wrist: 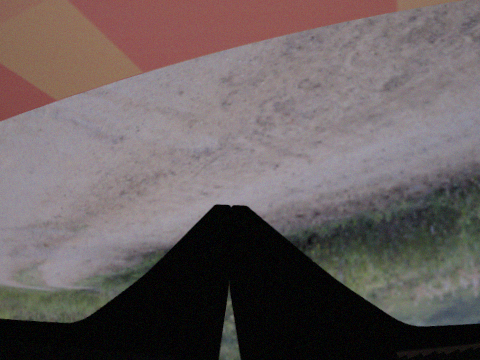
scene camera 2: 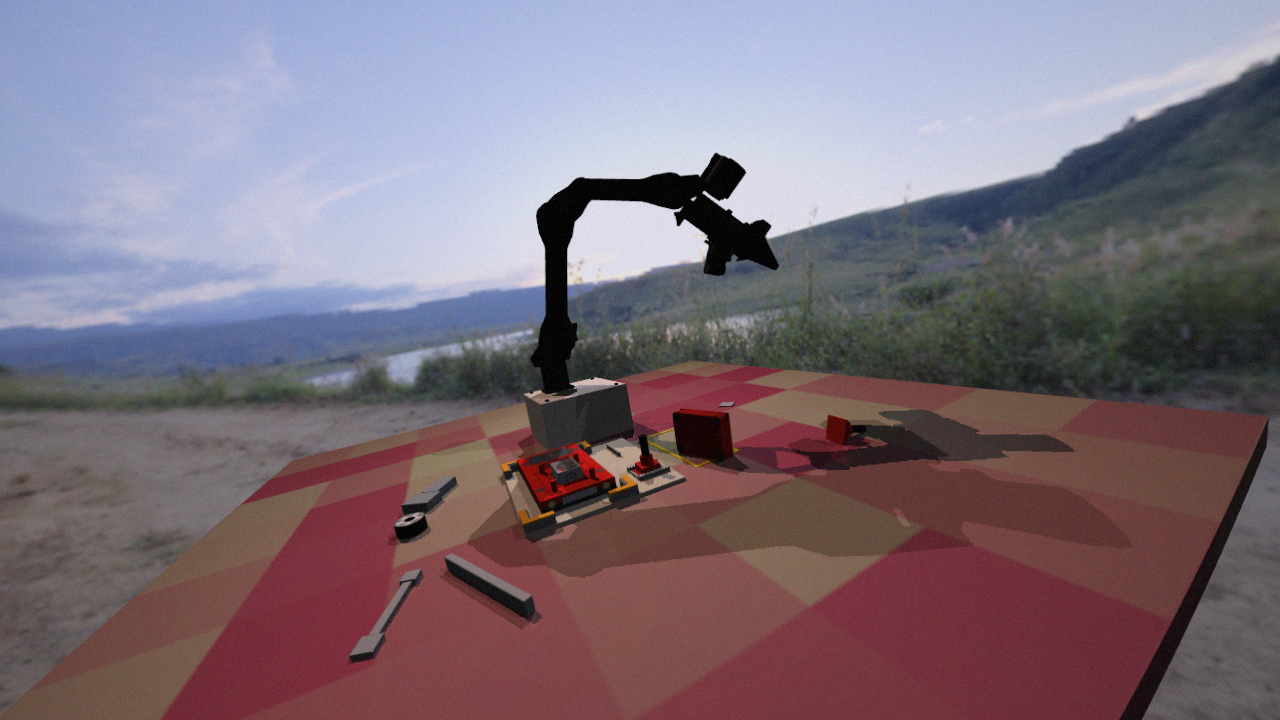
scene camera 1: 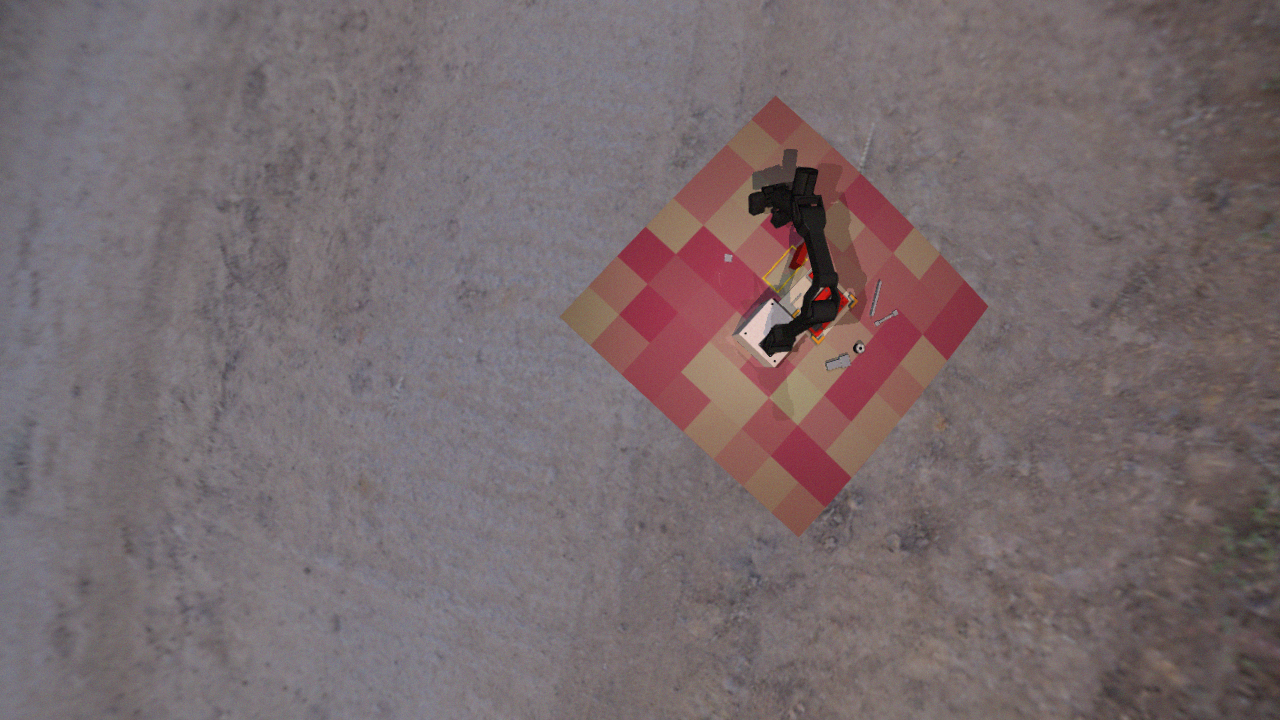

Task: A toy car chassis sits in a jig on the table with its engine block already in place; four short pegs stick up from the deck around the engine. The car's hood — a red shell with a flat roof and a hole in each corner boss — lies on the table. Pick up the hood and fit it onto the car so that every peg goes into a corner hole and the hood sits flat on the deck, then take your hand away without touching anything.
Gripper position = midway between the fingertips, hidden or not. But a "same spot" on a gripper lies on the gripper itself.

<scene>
my gripper: wrist; scene camera 2; scene camera 1 762, 188
same spot on my gripper: [wrist: 279, 296] = [scene camera 2: 754, 260]
</scene>
